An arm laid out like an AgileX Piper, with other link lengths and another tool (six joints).
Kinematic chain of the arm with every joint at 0, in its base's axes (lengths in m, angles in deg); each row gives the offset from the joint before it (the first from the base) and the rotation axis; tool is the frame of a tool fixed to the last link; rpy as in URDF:
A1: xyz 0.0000 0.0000 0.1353 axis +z
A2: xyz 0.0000 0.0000 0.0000 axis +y
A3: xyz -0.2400 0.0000 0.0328 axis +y
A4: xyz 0.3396 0.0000 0.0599 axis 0.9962 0 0.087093
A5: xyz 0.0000 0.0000 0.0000 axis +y
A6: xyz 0.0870 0.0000 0.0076 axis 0.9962 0 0.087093
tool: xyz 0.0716 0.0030 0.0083 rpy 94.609 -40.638 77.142
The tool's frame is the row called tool.
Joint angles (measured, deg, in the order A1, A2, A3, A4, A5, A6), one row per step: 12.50, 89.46, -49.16, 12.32, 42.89, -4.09; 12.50, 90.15, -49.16, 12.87, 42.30, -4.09; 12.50, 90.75, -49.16, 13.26, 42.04, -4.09; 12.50, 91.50, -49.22, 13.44, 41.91, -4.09; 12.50, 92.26, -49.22, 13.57, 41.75, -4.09; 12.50, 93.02, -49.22, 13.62, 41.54, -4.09; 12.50, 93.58, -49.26, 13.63, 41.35, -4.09; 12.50, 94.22, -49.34, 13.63, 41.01, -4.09; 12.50, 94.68, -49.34, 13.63, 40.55, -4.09; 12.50, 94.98, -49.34, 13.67, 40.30, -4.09; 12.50, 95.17, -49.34, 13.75, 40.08, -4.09
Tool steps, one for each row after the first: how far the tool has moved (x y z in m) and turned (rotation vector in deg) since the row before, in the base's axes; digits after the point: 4 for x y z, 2 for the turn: 0.0005, 0.0009, -0.0039, 0.34, 0.19, -0.43; -0.0003, 0.0005, -0.0035, 0.20, 0.40, -0.28; -0.0006, 0.0001, -0.0043, 0.00, 0.58, -0.13; -0.0009, 0.0000, -0.0047, -0.05, 0.61, -0.11; -0.0008, -0.0002, -0.0047, -0.11, 0.54, -0.07; -0.0003, -0.0001, -0.0032, -0.09, 0.32, -0.04; 0.0002, -0.0001, -0.0035, -0.10, 0.21, -0.06; 0.0004, -0.0002, -0.0027, -0.07, 0.00, -0.08; 0.0001, 0.0000, -0.0018, -0.02, 0.05, -0.07; 0.0002, 0.0001, -0.0011, 0.03, -0.02, -0.09
